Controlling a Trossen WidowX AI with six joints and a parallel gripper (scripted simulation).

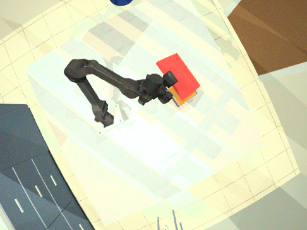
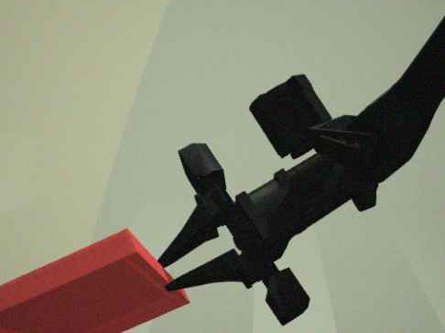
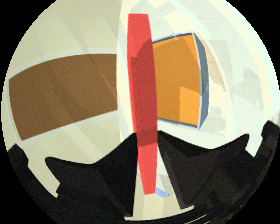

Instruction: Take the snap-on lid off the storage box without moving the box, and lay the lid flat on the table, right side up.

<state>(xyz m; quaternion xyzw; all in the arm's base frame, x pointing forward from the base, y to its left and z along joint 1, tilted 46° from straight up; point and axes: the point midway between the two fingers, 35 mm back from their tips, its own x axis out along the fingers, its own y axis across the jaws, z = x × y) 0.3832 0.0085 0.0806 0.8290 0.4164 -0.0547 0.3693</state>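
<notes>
The red lid is 70 mm ahead of my gripper tip, 10 mm to the left of it and 40 mm below it. From my gripper tip the other things lie so: grey-blue box: 60 mm ahead, 40 mm to the right, 180 mm below.
</notes>
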